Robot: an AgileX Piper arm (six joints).
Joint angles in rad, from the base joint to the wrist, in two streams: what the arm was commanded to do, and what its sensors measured. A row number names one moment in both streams.
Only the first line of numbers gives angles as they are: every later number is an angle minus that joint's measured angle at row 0.
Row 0, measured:
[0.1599, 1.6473, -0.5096, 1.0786, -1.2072, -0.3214]
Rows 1 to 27, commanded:
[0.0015, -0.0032, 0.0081, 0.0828, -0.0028, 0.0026]
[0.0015, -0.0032, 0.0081, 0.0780, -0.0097, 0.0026]
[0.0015, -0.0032, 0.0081, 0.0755, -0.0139, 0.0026]
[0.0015, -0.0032, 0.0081, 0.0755, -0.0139, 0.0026]
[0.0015, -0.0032, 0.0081, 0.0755, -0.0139, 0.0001]
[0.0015, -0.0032, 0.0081, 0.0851, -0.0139, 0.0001]
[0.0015, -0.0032, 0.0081, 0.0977, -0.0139, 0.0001]
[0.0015, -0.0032, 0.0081, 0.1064, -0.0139, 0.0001]
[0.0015, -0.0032, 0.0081, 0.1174, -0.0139, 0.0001]
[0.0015, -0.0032, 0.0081, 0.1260, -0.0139, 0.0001]
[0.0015, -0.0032, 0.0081, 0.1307, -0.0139, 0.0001]
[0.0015, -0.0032, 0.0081, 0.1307, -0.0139, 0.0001]
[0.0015, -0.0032, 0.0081, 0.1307, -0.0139, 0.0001]
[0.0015, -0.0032, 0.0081, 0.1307, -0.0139, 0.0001]
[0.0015, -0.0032, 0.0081, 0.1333, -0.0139, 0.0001]
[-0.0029, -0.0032, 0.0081, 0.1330, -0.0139, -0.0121]
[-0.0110, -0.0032, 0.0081, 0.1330, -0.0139, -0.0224]
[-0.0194, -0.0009, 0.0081, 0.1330, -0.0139, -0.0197]
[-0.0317, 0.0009, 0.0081, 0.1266, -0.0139, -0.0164]
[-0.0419, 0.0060, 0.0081, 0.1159, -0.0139, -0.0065]
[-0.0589, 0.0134, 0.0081, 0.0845, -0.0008, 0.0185]
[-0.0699, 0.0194, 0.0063, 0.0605, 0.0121, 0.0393]
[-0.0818, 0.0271, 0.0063, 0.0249, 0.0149, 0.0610]
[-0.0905, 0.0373, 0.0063, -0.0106, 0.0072, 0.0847]
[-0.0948, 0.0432, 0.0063, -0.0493, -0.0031, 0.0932]
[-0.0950, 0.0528, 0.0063, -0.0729, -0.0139, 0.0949]
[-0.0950, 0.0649, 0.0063, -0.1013, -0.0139, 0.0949]
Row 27, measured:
[-0.0794, 0.0327, 0.0000, 0.0271, 0.0030, 0.0607]
